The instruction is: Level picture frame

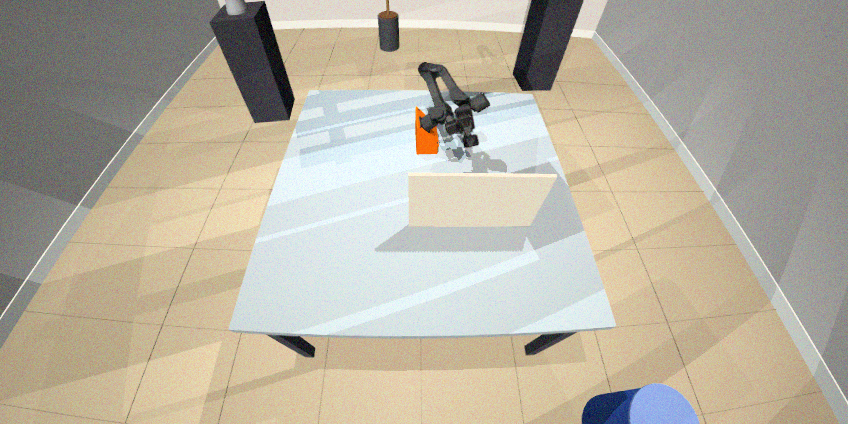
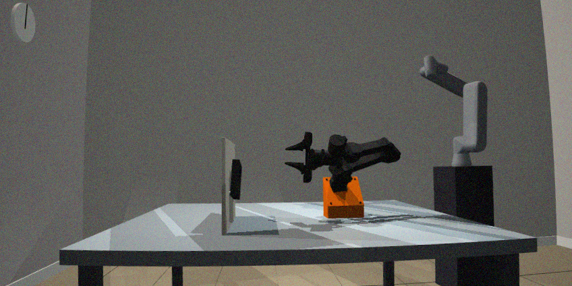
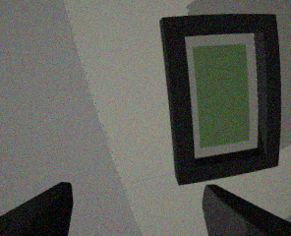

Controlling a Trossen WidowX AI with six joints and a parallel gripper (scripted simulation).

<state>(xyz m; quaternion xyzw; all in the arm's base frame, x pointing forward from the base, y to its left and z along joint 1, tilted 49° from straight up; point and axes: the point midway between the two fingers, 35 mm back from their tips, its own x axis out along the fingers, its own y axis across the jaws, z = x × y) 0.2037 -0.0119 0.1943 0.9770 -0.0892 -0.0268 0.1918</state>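
Now: gripper tip 190 mm short of the picture frame and 90 mm above it. Also, from my gripper tip: wall panel 200 mm ahead, 100 mm below.
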